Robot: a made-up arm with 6 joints. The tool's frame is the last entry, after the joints.
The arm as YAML. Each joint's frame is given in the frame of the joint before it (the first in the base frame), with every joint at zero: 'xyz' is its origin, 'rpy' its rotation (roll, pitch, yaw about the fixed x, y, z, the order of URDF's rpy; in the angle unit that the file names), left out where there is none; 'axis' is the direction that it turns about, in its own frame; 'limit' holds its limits. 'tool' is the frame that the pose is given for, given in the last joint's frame.
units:
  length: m
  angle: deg
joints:
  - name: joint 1
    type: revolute
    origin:
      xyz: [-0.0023, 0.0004, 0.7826]
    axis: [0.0, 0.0, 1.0]
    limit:
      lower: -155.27
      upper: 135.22
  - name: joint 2
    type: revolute
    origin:
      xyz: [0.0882, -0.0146, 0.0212]
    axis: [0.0, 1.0, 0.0]
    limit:
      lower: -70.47
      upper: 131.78
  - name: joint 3
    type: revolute
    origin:
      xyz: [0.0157, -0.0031, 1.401]
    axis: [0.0, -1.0, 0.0]
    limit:
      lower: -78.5
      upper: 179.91
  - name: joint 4
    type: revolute
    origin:
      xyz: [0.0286, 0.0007, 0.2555]
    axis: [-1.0, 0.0, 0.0]
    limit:
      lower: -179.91
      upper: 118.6
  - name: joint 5
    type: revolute
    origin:
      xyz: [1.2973, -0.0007, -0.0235]
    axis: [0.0, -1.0, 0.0]
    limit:
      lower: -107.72
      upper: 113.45
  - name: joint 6
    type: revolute
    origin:
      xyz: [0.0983, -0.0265, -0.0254]
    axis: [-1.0, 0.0, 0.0]
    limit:
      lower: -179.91
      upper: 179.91
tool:
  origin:
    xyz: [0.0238, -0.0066, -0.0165]
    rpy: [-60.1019, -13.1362, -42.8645]
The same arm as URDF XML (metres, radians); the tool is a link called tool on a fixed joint. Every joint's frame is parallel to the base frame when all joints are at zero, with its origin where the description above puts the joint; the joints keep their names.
<robot name="arm">
<joint name="tool_joint" type="fixed"><parent link="link6"/><child link="tool"/><origin xyz="0.0238 -0.0066 -0.0165" rpy="-1.049 -0.2293 -0.7481"/></joint>
<joint name="joint 6" type="revolute"><parent link="link5"/><child link="link6"/><origin xyz="0.0983 -0.0265 -0.0254" rpy="0 0 0"/><axis xyz="-1 0 0"/><limit lower="-3.14" upper="3.14"/></joint>
<joint name="joint 5" type="revolute"><parent link="link4"/><child link="link5"/><origin xyz="1.2973 -0.0007 -0.0235" rpy="0 0 0"/><axis xyz="0 -1 0"/><limit lower="-1.8801" upper="1.9801"/></joint>
<joint name="joint 4" type="revolute"><parent link="link3"/><child link="link4"/><origin xyz="0.0286 0.0007 0.2555" rpy="0 0 0"/><axis xyz="-1 0 0"/><limit lower="-3.14" upper="2.07"/></joint>
<joint name="joint 3" type="revolute"><parent link="link2"/><child link="link3"/><origin xyz="0.0157 -0.0031 1.401" rpy="0 0 0"/><axis xyz="0 -1 0"/><limit lower="-1.3701" upper="3.14"/></joint>
<joint name="joint 2" type="revolute"><parent link="link1"/><child link="link2"/><origin xyz="0.0882 -0.0146 0.0212" rpy="0 0 0"/><axis xyz="0 1 0"/><limit lower="-1.2299" upper="2.3"/></joint>
<joint name="joint 1" type="revolute"><parent link="base"/><child link="link1"/><origin xyz="-0.0023 0.0004 0.7826" rpy="0 0 0"/><axis xyz="0 0 1"/><limit lower="-2.71" upper="2.36"/></joint>
<link name="base"/>
<link name="link1"/>
<link name="link2"/>
<link name="link3"/>
<link name="link4"/>
<link name="link5"/>
<link name="link6"/>
<link name="tool"/>
</robot>

